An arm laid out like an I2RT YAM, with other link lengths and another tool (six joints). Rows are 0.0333 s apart.
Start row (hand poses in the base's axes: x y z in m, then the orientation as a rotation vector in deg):
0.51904, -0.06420, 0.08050, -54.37, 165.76, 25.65
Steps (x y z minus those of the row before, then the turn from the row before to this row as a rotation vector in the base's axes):
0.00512, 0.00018, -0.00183, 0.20, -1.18, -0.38
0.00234, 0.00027, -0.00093, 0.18, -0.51, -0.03
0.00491, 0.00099, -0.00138, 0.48, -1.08, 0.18
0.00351, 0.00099, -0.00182, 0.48, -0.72, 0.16
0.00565, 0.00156, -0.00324, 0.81, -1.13, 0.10
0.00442, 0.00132, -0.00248, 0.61, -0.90, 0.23
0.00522, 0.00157, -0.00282, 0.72, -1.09, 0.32
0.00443, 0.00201, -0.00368, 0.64, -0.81, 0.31
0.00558, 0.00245, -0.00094, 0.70, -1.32, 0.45
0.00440, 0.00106, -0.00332, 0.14, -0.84, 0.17
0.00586, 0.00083, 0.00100, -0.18, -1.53, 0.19
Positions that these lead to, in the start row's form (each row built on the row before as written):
0.52416, -0.06402, 0.07867, -53.72, 164.74, 25.19
0.52650, -0.06375, 0.07774, -53.62, 164.21, 25.14
0.53141, -0.06276, 0.07636, -53.75, 162.95, 25.18
0.53492, -0.06177, 0.07454, -53.87, 162.02, 25.43
0.54057, -0.06021, 0.07130, -53.81, 160.58, 25.88
0.54499, -0.05889, 0.06882, -53.98, 159.40, 26.20
0.55021, -0.05732, 0.06600, -54.25, 157.97, 26.56
0.55464, -0.05531, 0.06232, -54.52, 156.83, 26.98
0.56022, -0.05286, 0.06138, -54.95, 155.15, 27.19
0.56462, -0.05180, 0.05806, -55.13, 154.28, 26.90
0.57048, -0.05097, 0.05906, -55.41, 152.94, 25.78

